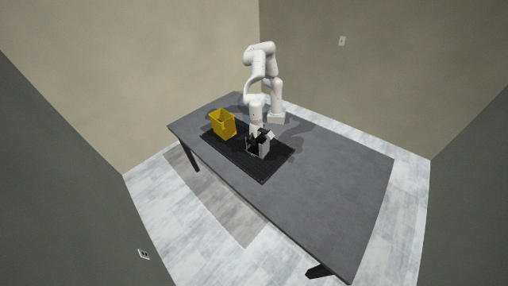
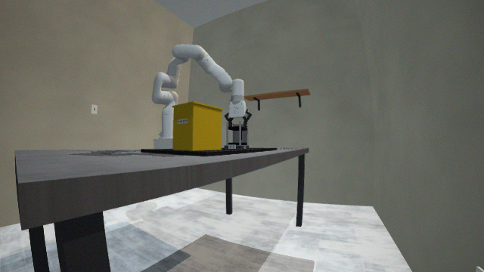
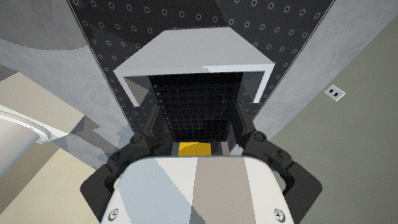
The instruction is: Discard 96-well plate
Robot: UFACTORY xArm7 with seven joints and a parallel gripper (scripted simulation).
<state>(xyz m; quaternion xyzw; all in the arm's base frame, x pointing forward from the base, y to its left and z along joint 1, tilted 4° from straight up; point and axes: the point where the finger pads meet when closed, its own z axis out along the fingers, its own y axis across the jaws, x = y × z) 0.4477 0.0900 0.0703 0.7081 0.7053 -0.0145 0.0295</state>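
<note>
My hand is 360 mm to the left of the yellow plastics bin W1, 50 mm past it and 40 mm above it. The rest, counted from my hand: black 96-well plate: 10 mm below.
</note>
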